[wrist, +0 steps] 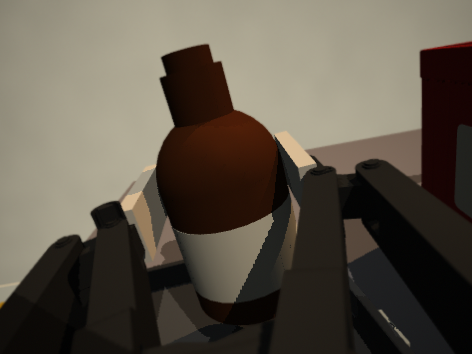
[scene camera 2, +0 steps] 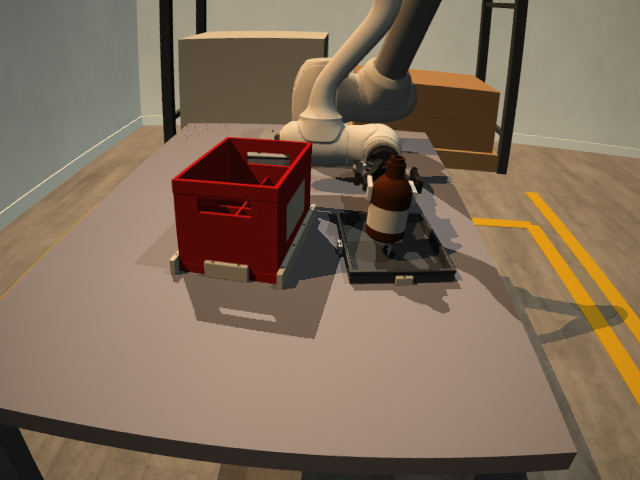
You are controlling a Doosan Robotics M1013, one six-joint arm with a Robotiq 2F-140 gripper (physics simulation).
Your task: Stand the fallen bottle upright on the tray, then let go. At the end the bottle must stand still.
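Frame: origin at the arm's base, x left, y down, z back, level; centimetres.
Seen in the pictures: gripper, between the fingertips: [wrist: 221,169] [scene camera 2: 392,196].
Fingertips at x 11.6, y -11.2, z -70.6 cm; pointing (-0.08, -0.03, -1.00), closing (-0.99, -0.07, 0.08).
A point is followed by its place in that frame.
The brown bottle [scene camera 2: 390,193] {x 10.8, y -12.7, z -72.8 cm} [wrist: 220,170] {x 11.8, y -12.5, z -66.0 cm} with a pale label is held close to upright, its neck leaning slightly to the right in the scene view. It is over the back half of the dark tray [scene camera 2: 372,277] {x 7.9, y 0.5, z -79.1 cm}. Its base appears a little above the tray floor, with a dark shadow under it; the exact gap is hard to tell. My gripper [scene camera 2: 391,187] {x 11.6, y -11.2, z -70.6 cm} [wrist: 221,169] {x 11.6, y -11.2, z -70.6 cm} is shut on the bottle, with a pale pad on each side of its body at shoulder height. The tray's low walls surround the space under the bottle.
A tall red crate [scene camera 2: 227,232] {x -16.9, y -7.0, z -77.8 cm} [wrist: 442,130] {x -7.5, y -9.1, z -75.8 cm} stands left of the tray, with pale brackets [scene camera 2: 225,271] {x -17.5, y 0.1, z -78.6 cm} at its foot. A small pale block [scene camera 2: 403,280] {x 13.3, y 0.7, z -79.8 cm} sits at the tray's front edge. Large boxes [scene camera 2: 253,77] [scene camera 2: 454,108] stand behind the table [scene camera 2: 258,382] {x -10.0, y 1.8, z -104.7 cm}.
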